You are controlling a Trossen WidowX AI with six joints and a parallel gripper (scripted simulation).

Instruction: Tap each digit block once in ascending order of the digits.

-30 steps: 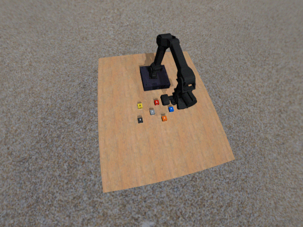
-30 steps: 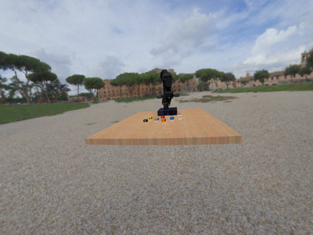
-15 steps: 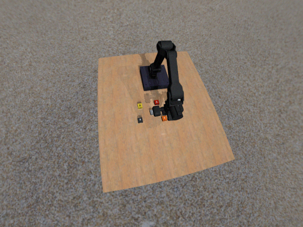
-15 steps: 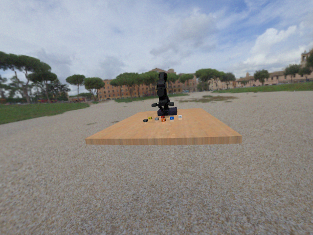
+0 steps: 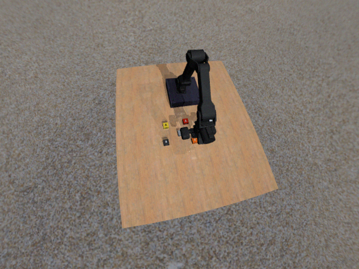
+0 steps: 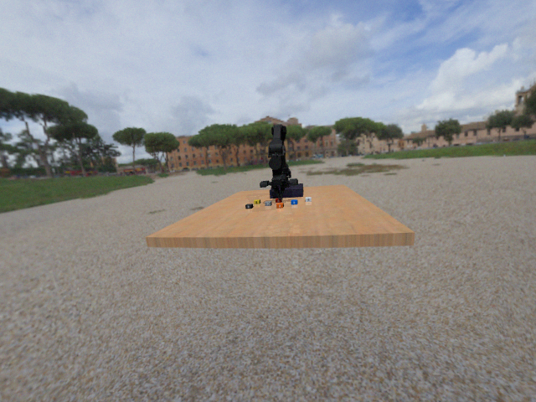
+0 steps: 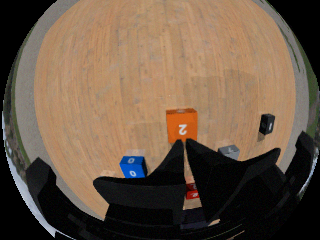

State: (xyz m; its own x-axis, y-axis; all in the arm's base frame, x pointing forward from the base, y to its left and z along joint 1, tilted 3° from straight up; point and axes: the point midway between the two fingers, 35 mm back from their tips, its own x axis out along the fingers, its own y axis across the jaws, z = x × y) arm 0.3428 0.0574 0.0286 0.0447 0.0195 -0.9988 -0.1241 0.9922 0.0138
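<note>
The orange block lies 10 mm ahead of my gripper tip and 30 mm below it. The rest, counted from my gripper tip: grey block (40 mm behind, 80 mm to the right, 30 mm below); then red block (120 mm behind, 40 mm to the right, 30 mm below); then blue block (60 mm behind, 60 mm to the left, 30 mm below).
</note>
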